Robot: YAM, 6 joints.
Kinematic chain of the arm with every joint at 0, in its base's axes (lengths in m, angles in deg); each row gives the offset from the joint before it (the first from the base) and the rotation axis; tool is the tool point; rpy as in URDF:
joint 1: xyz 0 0 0.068 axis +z
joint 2: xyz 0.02 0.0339 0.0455 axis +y
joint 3: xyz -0.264 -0.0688 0 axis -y
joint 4: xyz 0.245 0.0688 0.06 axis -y
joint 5: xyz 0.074 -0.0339 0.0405 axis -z
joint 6: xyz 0.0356 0 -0.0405 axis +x
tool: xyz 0 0 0 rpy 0 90 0
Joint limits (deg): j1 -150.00..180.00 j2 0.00..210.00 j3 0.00..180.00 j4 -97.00..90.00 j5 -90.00..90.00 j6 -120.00..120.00
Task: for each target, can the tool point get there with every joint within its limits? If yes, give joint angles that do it. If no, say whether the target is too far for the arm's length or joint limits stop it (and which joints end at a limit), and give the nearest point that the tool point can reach.
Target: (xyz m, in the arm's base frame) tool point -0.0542 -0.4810 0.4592
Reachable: yes | joints -93.53 121.29 122.05 33.94 43.47 76.14
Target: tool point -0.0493 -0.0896 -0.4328
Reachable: no: joint limits stop it (at a limit: joint 2) | nearest point -0.0618 -0.1122 -0.3597 | short by 0.078 m
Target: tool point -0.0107 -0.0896 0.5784
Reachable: yes | joints 67.20 32.46 81.21 41.48 44.30 -68.11
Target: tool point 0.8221 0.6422 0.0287
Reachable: no: too far | nearest point 0.5073 0.3963 0.0618 | short by 0.401 m
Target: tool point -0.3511 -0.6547 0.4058
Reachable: no: too far | nearest point -0.2837 -0.5289 0.3481 | short by 0.154 m
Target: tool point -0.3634 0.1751 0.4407
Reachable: yes | joints 154.81 105.96 87.96 75.24 6.14 12.06
